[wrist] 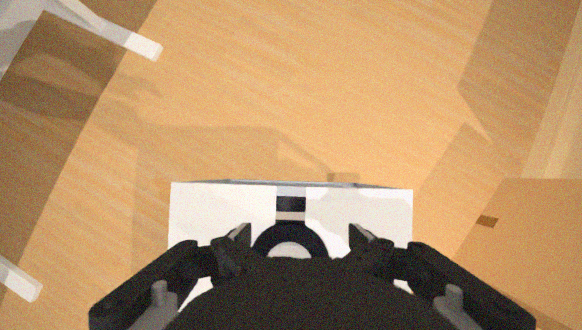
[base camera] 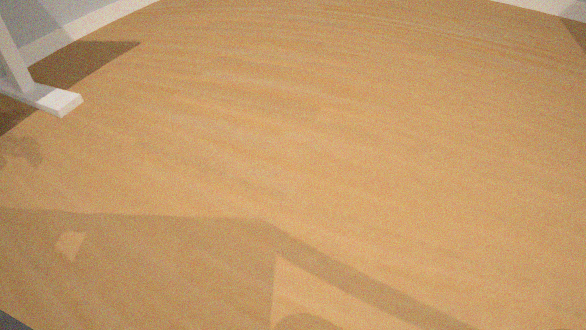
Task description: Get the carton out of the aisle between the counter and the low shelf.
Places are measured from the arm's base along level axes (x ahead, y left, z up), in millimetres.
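Pixels of known places: gripper, fingertip midpoint: (wrist: 299, 234).
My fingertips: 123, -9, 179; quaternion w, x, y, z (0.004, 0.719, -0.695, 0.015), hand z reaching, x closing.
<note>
For each thing: its middle in the pictures, then the offset to it from my fingertips, as dx, dy, dz. "spot": a spot on its surface instead.
- brown carton, surface spot: (wrist: 535, 250) spot: -173, -789, -363
- pale wooden piece, surface spot: (wrist: 555, 135) spot: +252, -1130, -507
The brown carton (wrist: 535, 250) stands at the right edge of the wrist view, with a dark slot in its side; part of it is cut off by the frame. It does not show in the base camera view. A pale wooden piece (wrist: 555, 135), which looks like part of the low shelf, is beyond the carton at the right edge. The counter cannot be made out in either view. My gripper (wrist: 299, 234) is open and empty, above the white top of my base and to the left of the carton in the wrist view.
A white foot (base camera: 62, 102) (wrist: 145, 46) of a stand rests on the floor at the left. A second white foot (wrist: 21, 284) shows at the lower left of the wrist view. A pale skirting board (base camera: 107, 19) runs along the back left. Shadows cross the wooden floor.
</note>
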